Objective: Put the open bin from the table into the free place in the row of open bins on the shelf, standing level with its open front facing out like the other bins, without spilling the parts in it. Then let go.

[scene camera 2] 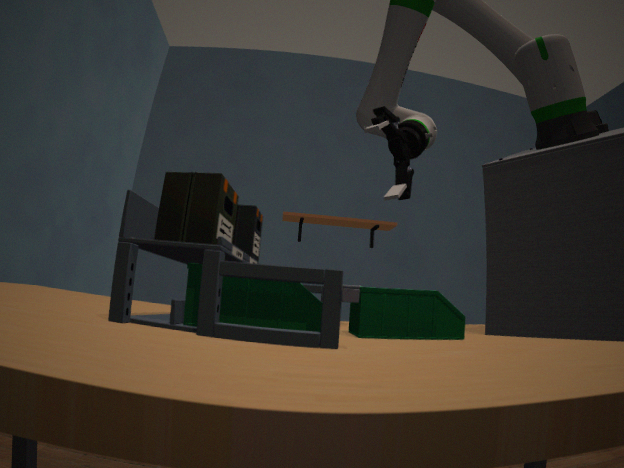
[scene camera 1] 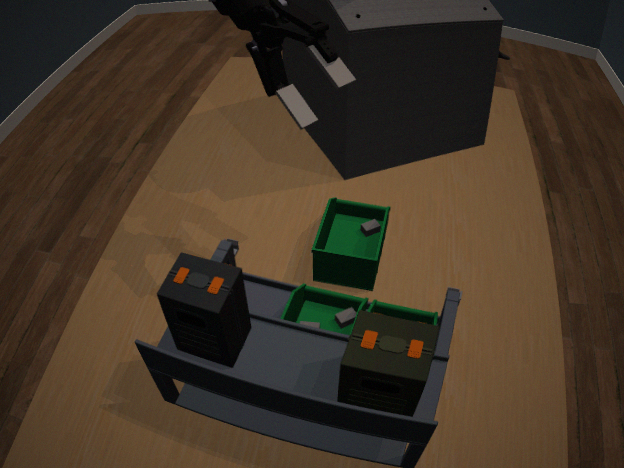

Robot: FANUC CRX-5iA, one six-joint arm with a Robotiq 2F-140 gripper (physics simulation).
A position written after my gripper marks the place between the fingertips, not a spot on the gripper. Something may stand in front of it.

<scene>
I see my gripper [scene camera 1: 326, 105], an olive case [scene camera 1: 412, 373] and a black case [scene camera 1: 217, 310].
My gripper also shows in scene camera 2 [scene camera 2: 381, 164]. The olive case also shows in scene camera 2 [scene camera 2: 208, 193]. The black case is seen too in scene camera 2 [scene camera 2: 247, 221].
</scene>
